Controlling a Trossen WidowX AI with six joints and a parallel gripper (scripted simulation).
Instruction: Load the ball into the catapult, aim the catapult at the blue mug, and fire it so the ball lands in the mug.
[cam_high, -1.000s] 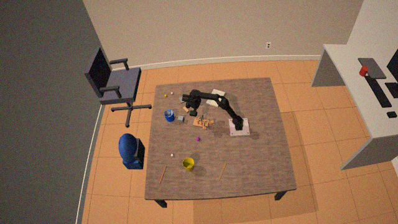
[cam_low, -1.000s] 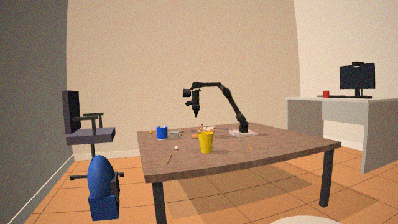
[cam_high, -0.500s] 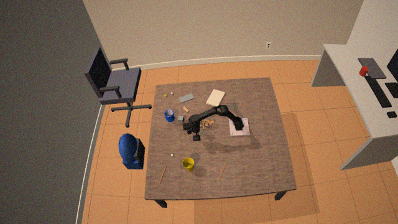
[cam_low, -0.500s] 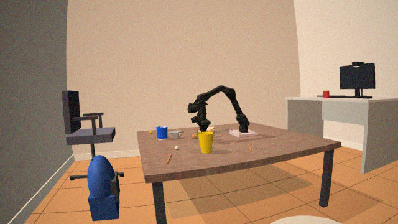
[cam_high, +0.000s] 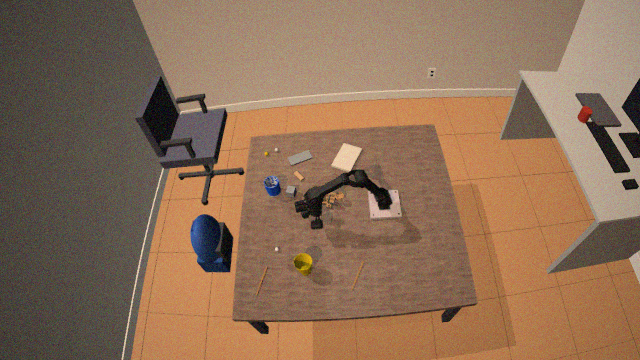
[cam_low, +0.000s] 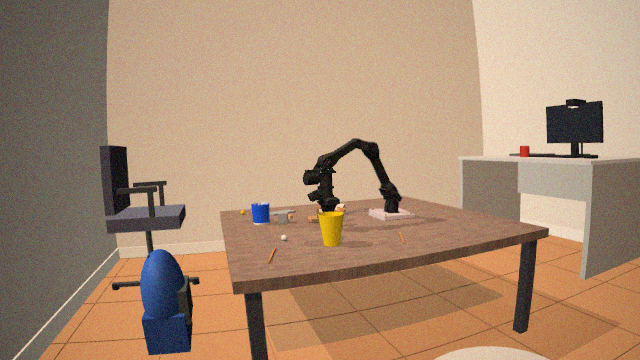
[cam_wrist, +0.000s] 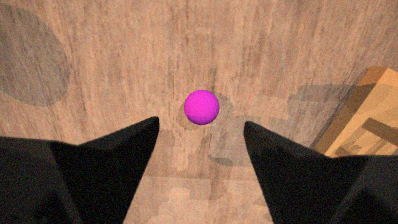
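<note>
Now: the purple ball 30 mm below my gripper tip. Also, from my gripper tip: wooden catapult 150 mm to the right, 60 mm behind; then grey block 230 mm to the right, 160 mm ahead, 20 mm below; then yellow cup 280 mm to the left, 70 mm ahead, 20 mm below.
</note>
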